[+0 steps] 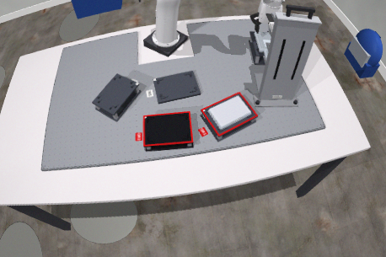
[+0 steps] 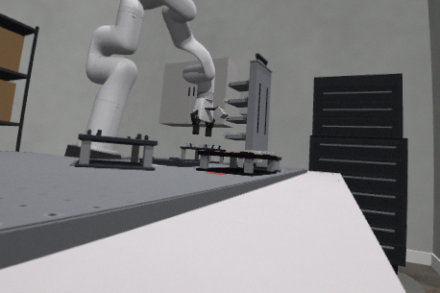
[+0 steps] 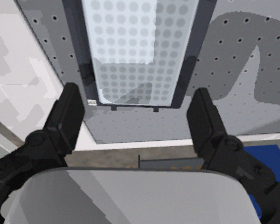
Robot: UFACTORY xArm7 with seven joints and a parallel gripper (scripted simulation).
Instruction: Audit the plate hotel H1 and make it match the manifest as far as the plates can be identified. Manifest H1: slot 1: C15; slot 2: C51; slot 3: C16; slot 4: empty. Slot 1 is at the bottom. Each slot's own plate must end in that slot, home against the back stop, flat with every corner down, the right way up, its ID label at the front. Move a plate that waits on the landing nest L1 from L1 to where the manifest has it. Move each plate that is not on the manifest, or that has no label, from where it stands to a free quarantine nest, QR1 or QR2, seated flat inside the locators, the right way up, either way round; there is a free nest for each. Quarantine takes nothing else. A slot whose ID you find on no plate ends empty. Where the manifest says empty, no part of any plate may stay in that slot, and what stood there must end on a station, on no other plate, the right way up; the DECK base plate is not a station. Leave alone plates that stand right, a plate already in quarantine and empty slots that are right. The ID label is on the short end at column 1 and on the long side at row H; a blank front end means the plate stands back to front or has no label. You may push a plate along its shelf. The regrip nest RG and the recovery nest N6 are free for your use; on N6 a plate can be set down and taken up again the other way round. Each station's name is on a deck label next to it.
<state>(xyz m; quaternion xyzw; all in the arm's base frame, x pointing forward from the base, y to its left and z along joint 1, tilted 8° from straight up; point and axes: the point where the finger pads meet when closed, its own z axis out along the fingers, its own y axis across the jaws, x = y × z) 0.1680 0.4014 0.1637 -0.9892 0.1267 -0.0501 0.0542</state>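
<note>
Now: hand 9 cm past the RG label, 2 cm to the right of it and 12 cm above it. From my hand the other things lie so: H1 label (16 cm ahead, 6 cm to the left, 12 cm below); then white plate (30 cm ahead, 28 cm to the right, 8 cm below); then plate labelled C16 (18 cm ahead, 5 cm to the right, 14 cm above).
</note>
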